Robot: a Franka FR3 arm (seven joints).
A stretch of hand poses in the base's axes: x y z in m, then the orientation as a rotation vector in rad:
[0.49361, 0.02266, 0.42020, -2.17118, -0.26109, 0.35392]
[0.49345, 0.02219, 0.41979, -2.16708, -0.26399, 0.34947]
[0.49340, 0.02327, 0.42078, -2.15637, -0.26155, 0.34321]
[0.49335, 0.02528, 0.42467, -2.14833, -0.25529, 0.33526]
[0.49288, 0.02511, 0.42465, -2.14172, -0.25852, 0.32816]
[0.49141, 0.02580, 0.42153, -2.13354, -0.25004, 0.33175]
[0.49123, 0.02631, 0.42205, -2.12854, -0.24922, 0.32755]
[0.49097, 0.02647, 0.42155, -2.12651, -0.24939, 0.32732]
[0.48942, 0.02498, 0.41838, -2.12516, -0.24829, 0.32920]
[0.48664, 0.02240, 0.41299, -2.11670, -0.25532, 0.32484]
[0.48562, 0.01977, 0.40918, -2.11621, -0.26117, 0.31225]
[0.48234, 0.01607, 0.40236, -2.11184, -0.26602, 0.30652]
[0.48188, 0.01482, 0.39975, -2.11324, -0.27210, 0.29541]
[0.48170, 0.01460, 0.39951, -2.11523, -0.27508, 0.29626]
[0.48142, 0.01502, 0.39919, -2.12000, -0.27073, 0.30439]
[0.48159, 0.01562, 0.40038, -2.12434, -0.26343, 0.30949]
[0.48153, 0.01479, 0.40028, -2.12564, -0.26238, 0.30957]
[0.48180, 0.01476, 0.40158, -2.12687, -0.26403, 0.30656]
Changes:
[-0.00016, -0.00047, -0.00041, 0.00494, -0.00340, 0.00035]
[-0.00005, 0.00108, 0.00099, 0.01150, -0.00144, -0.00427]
[-0.00005, 0.00201, 0.00389, 0.00904, -0.00168, -0.00765]
[-0.00047, -0.00017, -0.00002, 0.00784, -0.00498, -0.00049]
[-0.00147, 0.00069, -0.00312, 0.00704, 0.00725, -0.00476]
[-0.00018, 0.00051, 0.00052, 0.00559, -0.00171, -0.00229]
[-0.00026, 0.00016, -0.00050, 0.00203, 0.00014, 0.00001]
[-0.00155, -0.00149, -0.00317, 0.00095, 0.00198, -0.00006]
[-0.00278, -0.00258, -0.00539, 0.00931, -0.00428, 0.00324]
[-0.00102, -0.00263, -0.00381, 0.00289, -0.01099, -0.00084]
[-0.00328, -0.00370, -0.00682, 0.00542, -0.00514, 0.00119]
[-0.00046, -0.00125, -0.00261, 0.00072, -0.01040, -0.00010]
[-0.00018, -0.00022, -0.00024, -0.00203, -0.00094, 0.00246]
[-0.00028, 0.00042, -0.00032, -0.00619, 0.00654, 0.00008]
[0.00017, 0.00060, 0.00119, -0.00534, 0.00566, -0.00323]
[-0.00006, -0.00083, -0.00010, -0.00132, 0.00024, -0.00072]
[0.00027, -0.00003, 0.00130, -0.00063, -0.00296, -0.00001]

